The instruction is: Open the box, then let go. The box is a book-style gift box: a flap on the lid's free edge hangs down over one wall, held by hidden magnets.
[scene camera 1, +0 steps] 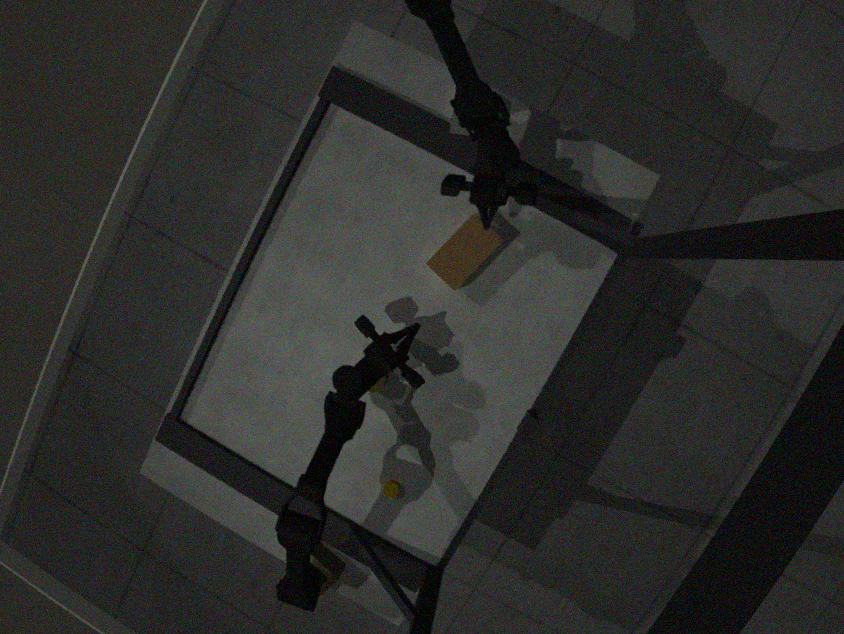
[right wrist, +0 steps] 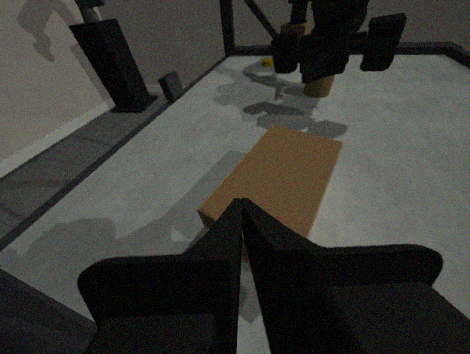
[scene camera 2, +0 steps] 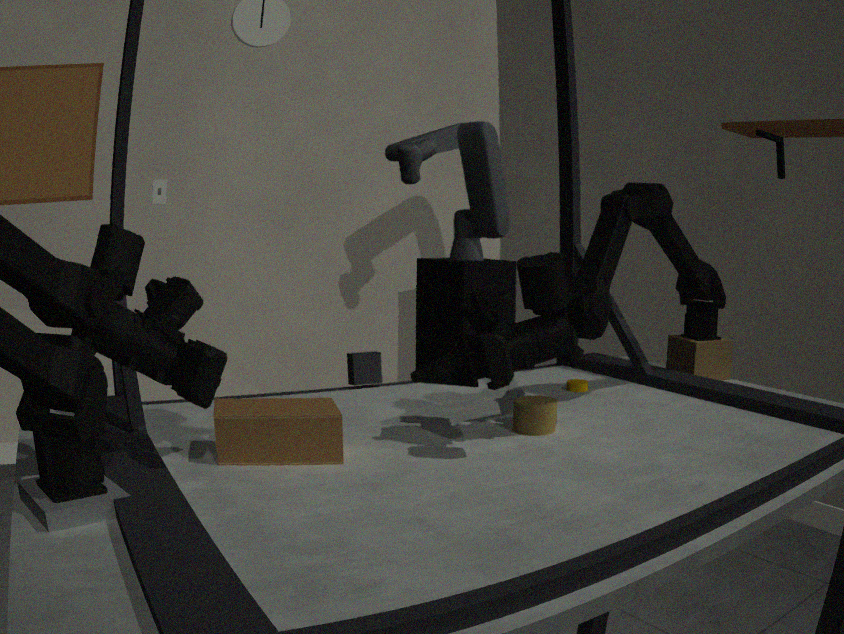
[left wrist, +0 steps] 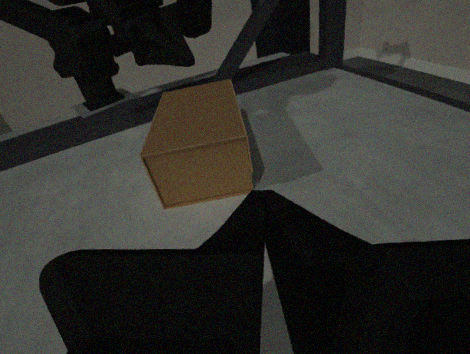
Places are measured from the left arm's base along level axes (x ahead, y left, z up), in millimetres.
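Pixels of known places: left gripper, between the fingertips: (scene camera 1: 419,323) (right wrist: 304,80) (scene camera 2: 411,378) (left wrist: 261,200); right gripper, between the fingertips: (scene camera 1: 486,228) (right wrist: 240,204) (scene camera 2: 218,382) (left wrist: 192,62); left arm's base, origin of its link: (scene camera 1: 309,578) (right wrist: 297,23) (scene camera 2: 701,337); right arm's base, origin of its link: (scene camera 2: 71,487) (left wrist: 103,101).
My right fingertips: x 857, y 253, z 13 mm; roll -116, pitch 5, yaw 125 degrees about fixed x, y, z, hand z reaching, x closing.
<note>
For each thing: its middle in the pictures, then the offset to it from my right fingertips.
- orange-brown box, middle of its body: (left wrist: 202,134) (right wrist: 277,189) (scene camera 2: 275,430) (scene camera 1: 465,252) dy +3, dx -67, dz -59 mm
- tan cylinder, middle of its body: (scene camera 2: 534,415) (scene camera 1: 373,377) (right wrist: 318,83) dy -40, dx -408, dz -68 mm
- small yellow disc, middle of its body: (scene camera 2: 577,385) (scene camera 1: 391,488) (right wrist: 267,62) dy -247, dx -577, dz -81 mm
The orange-brown box (scene camera 1: 462,252) (scene camera 2: 278,436) (left wrist: 200,120) (right wrist: 285,175) stands on the table with its lid shut. The left wrist view shows its top and a near wall with thin edge lines; which wall bears the flap I cannot tell. My right gripper (scene camera 1: 486,225) (scene camera 2: 206,404) (right wrist: 240,204) is shut and empty, its tips over or beside one end of the box; whether they touch it is unclear. My left gripper (scene camera 1: 417,326) (scene camera 2: 414,376) (left wrist: 261,200) is shut and empty, held above the table and apart from the box.
A tan cylinder (scene camera 2: 534,417) (right wrist: 318,88) stands below my left arm. A small yellow disc (scene camera 1: 390,488) (scene camera 2: 577,386) lies farther off. Dark frame rails (scene camera 2: 184,545) edge the table, and a grey arm (scene camera 2: 485,184) stands on a black pedestal (scene camera 2: 436,307) behind.
</note>
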